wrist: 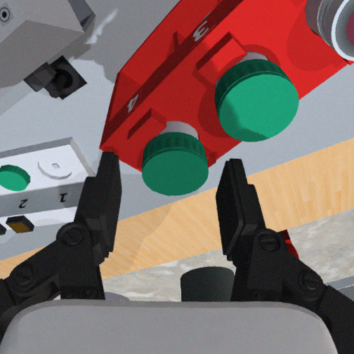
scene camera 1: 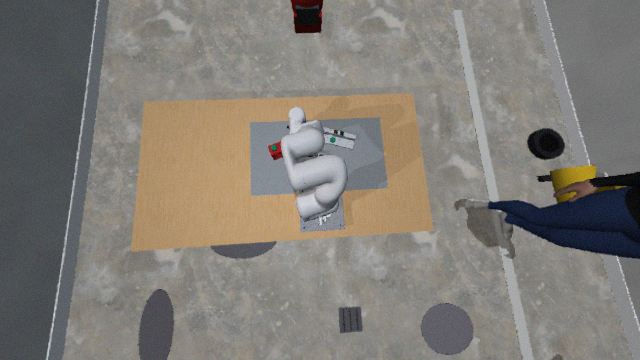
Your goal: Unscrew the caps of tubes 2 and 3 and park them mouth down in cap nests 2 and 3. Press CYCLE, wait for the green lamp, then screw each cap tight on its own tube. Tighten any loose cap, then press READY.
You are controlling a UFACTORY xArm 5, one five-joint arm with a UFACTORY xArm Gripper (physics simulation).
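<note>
The red tube rack (scene camera 1: 276, 156) (wrist: 165, 65) is partly hidden by the arm in the scene view. In the wrist view, tube 4 wears a green cap (wrist: 175, 172), and tube 3 wears a green cap (wrist: 257, 105). The neighbouring tube (wrist: 347, 30), at the top right edge, is uncapped, its mouth showing. The white nest strip (scene camera 1: 345, 144) (wrist: 75, 155) holds a green cap (scene camera 1: 332, 140) (wrist: 14, 177) at nest 2; nest 1 (wrist: 55, 168) is empty. My gripper (wrist: 170, 174) is open and empty, its fingertips appearing either side of tube 4's cap. It is hidden under the arm in the scene view.
A grey block (wrist: 40, 40) with a black square fitting (wrist: 67, 77) stands at the upper left of the wrist view. A strip with small dark and amber squares (scene camera 1: 341, 133) (wrist: 20, 224) lies beside the nests. The grey mat (scene camera 1: 265, 180) lies on the wooden table (scene camera 1: 190, 175).
</note>
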